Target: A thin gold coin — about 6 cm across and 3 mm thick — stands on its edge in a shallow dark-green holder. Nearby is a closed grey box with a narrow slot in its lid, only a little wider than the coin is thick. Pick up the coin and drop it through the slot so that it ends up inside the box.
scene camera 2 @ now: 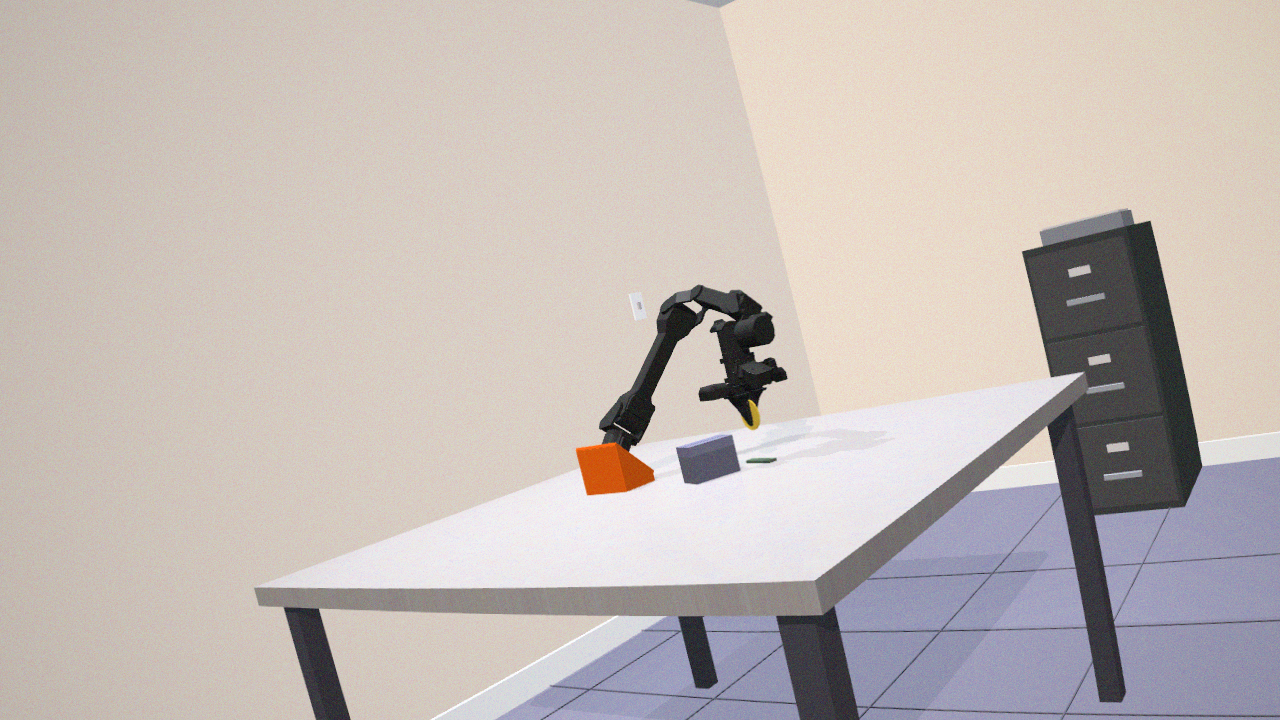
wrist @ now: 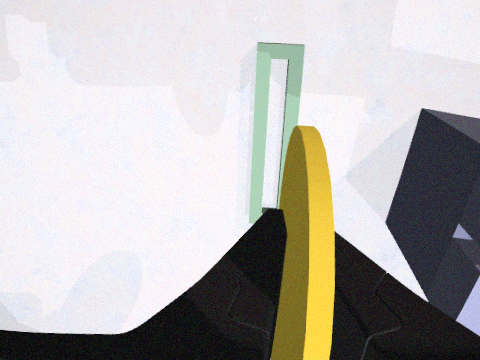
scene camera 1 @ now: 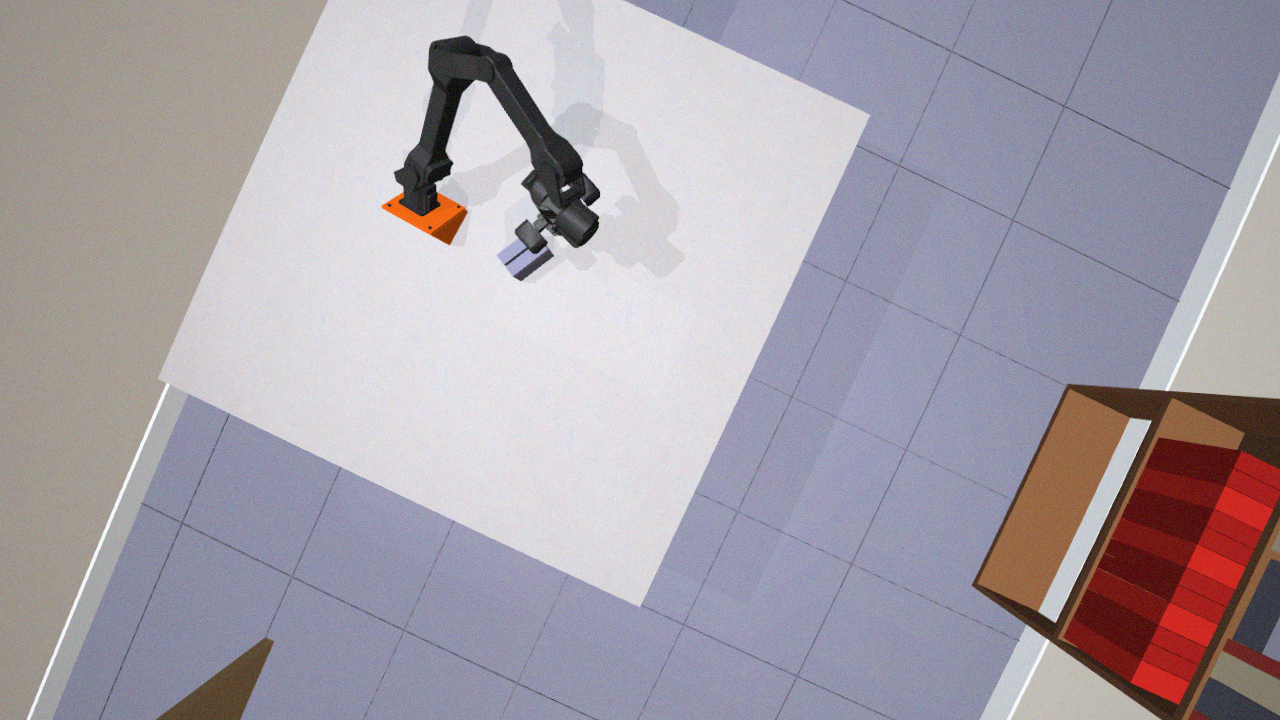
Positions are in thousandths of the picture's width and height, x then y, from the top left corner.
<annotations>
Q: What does my gripper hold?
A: A gold coin.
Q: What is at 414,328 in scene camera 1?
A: My gripper.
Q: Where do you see a gold coin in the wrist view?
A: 636,882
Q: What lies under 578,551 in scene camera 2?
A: My gripper.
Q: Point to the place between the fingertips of my gripper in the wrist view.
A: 597,626
</annotations>
